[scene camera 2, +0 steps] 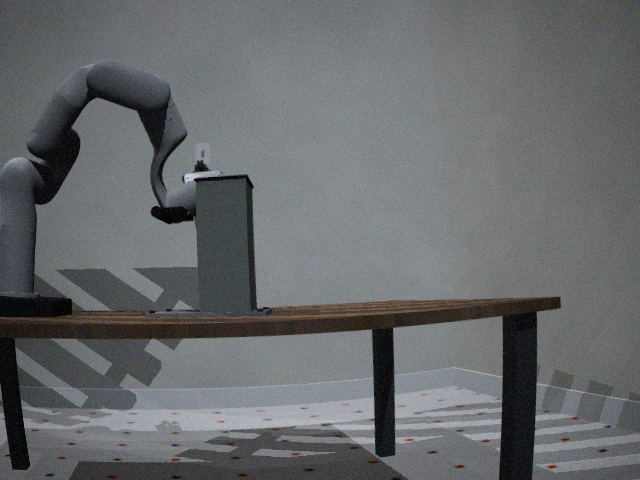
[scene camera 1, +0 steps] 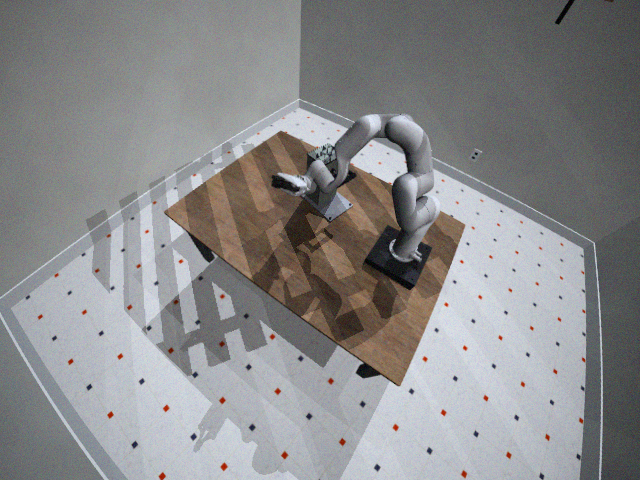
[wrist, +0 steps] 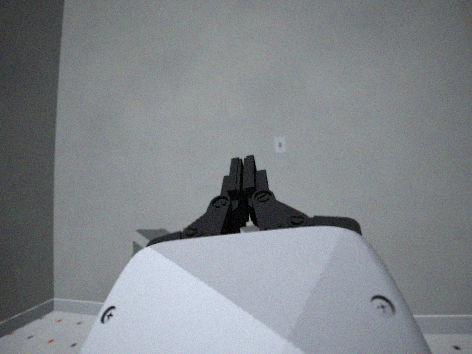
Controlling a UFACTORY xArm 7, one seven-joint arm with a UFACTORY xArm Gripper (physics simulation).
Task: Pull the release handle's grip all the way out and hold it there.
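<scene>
The release handle's black grip [scene camera 1: 351, 177] [scene camera 2: 172, 214] sticks out from the upright box [scene camera 1: 321, 200] [scene camera 2: 224, 248], on the side toward the robot's base. In scene camera 1 the forearm hides much of it; the grip does not show in the wrist view. My gripper [scene camera 1: 274, 180] [scene camera 2: 201, 166] [wrist: 246, 172] is shut and empty, with its two black fingers together. It is in the air beside the box, apart from the grip, and points toward a wall. In scene camera 2 it is partly behind the box top.
The box stands on a grey base plate [scene camera 1: 339, 207] [scene camera 2: 178, 313] on the wooden table [scene camera 1: 232, 227] [scene camera 2: 413, 312]. The arm's black base [scene camera 1: 377, 258] [scene camera 2: 36, 305] is at one end. The arm arches over and passes close beside the box. A wall outlet [wrist: 280, 144] shows beyond the fingers.
</scene>
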